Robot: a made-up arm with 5 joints.
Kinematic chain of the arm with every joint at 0, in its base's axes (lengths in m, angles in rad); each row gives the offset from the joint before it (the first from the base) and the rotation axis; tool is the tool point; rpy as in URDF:
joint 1: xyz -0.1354 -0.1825 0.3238 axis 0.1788 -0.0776 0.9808
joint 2: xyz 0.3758 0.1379 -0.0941 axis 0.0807 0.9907 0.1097
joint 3: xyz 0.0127 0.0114 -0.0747 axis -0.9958 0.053 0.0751
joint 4: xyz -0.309 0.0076 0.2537 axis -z
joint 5: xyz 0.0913 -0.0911 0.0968 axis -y
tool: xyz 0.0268 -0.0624 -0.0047 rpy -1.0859 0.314 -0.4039
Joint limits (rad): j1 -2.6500..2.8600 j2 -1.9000..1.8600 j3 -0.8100..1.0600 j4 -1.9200..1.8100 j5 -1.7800..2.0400
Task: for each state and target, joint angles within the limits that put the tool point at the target. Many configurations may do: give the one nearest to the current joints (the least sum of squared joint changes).
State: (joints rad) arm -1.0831 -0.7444 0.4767 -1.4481 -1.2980
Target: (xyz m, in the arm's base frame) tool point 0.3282 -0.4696 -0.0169
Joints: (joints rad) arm -1.4608 -0.9803 1.0030 -1.8400 -1.2526
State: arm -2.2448 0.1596 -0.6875 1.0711 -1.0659
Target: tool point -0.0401 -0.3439 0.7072
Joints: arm -1.9451 0.6765 0.0668 1.6257 -1.0715
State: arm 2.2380 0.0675 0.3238 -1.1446 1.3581
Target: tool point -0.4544 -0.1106 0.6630
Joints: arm 2.2798 0.3222 0.1096 -1.0773 1.4037
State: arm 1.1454 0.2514 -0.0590 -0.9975 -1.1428
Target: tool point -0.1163 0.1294 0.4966
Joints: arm 0.7280 -0.1361 0.1914 -1.0984 -1.1503
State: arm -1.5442 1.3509 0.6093 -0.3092 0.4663
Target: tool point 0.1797 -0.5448 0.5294
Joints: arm -1.4097 0.5922 0.4682 -0.2829 0.3886
